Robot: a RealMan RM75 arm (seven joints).
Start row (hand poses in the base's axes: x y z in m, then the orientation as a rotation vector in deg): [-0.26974, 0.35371, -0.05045, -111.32, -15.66, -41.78]
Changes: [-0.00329, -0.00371, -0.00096, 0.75, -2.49, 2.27]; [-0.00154, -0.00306, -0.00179, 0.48, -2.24, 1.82]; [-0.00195, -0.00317, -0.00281, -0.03, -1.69, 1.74]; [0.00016, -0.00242, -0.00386, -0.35, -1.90, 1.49]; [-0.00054, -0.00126, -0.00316, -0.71, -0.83, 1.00]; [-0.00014, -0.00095, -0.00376, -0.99, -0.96, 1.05]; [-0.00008, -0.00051, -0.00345, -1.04, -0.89, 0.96]
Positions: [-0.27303, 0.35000, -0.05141, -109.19, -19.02, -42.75]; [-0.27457, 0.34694, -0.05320, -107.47, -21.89, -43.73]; [-0.27652, 0.34377, -0.05601, -106.39, -24.55, -44.18]; [-0.27636, 0.34135, -0.05987, -105.59, -27.26, -44.96]; [-0.27690, 0.34009, -0.06303, -105.61, -29.01, -45.00]; [-0.27704, 0.33914, -0.06679, -105.81, -31.03, -45.09]; [-0.27712, 0.33863, -0.07024, -106.10, -32.95, -45.16]
